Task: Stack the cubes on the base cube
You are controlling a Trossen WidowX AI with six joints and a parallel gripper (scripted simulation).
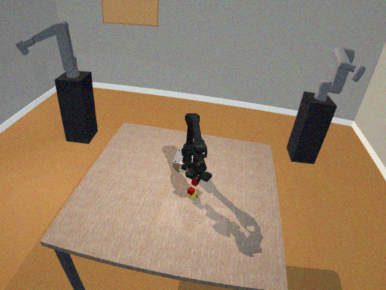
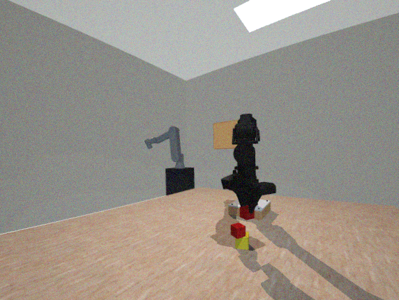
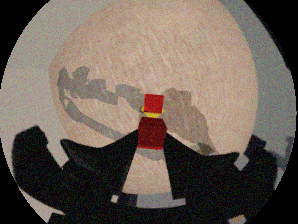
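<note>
Right now the yellow base cube is 2 cm ahead of my gripper tip, 1 cm to the right of it and 9 cm below it.
</note>
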